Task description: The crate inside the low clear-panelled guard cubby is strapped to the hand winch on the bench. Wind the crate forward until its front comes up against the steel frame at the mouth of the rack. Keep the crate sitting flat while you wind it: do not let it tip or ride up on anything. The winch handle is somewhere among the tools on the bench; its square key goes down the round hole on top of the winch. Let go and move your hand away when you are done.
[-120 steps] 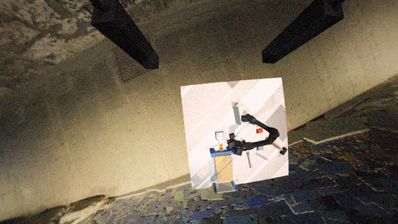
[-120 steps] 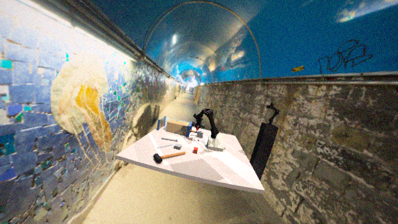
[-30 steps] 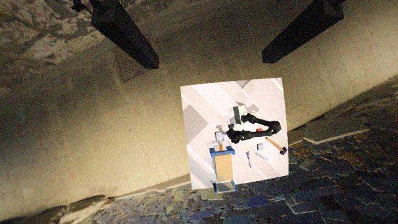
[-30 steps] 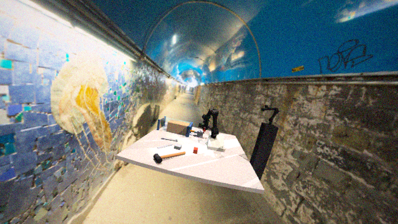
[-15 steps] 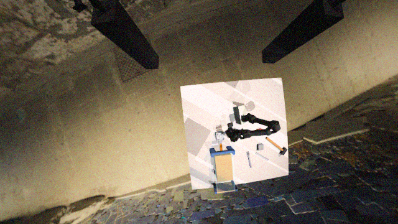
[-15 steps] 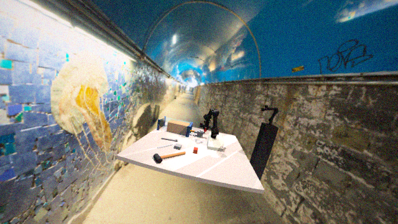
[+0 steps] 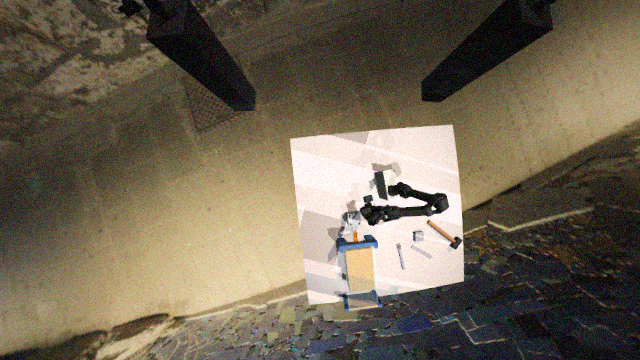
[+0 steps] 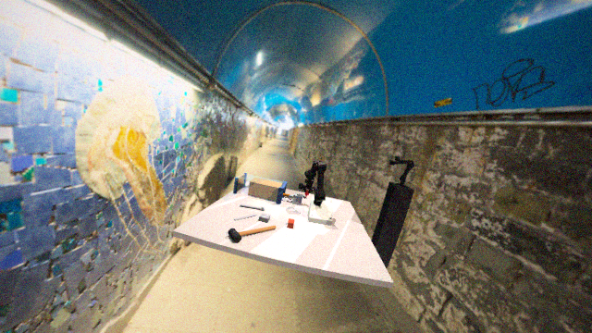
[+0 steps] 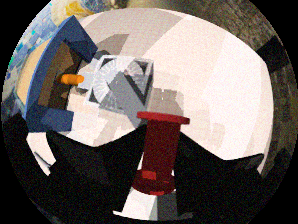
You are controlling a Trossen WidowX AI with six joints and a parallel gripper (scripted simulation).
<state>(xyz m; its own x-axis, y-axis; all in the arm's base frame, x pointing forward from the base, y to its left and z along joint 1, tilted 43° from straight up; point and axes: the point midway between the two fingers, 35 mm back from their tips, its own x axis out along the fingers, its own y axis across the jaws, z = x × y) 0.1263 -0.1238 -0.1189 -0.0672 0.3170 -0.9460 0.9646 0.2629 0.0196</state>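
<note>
Right now the winch handle is 30 mm below my gripper tip, 30 mm ahead of it and 10 mm to the right of it. From my gripper tip the other things lie so: hand winch 100 mm below, 60 mm ahead, 50 mm to the right; then blue steel frame 240 mm ahead, 20 mm to the right, 20 mm below; then dark red knob 20 mm to the left.
</note>
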